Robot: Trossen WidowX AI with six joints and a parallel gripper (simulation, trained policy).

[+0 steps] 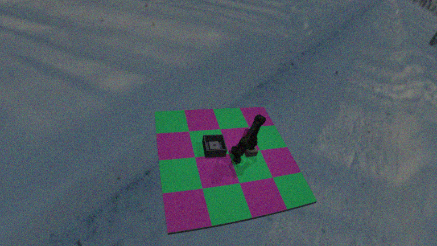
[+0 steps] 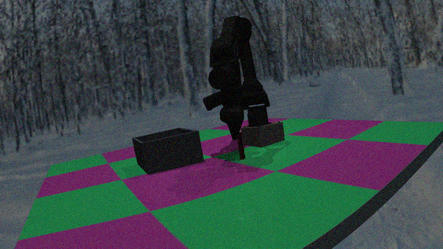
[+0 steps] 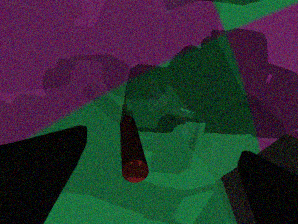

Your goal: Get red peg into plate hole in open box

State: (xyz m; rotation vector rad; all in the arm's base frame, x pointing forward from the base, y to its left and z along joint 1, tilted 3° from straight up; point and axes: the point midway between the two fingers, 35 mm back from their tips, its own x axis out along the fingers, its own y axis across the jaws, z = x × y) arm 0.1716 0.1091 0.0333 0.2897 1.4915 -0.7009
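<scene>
Right now the red peg is 2 cm to the left of my gripper tip and 3 cm below it. Also, from my gripper tip: dark box: 16 cm ahead, 18 cm to the right, 5 cm below; then plate: 16 cm ahead, 18 cm to the right, 3 cm below.
</scene>
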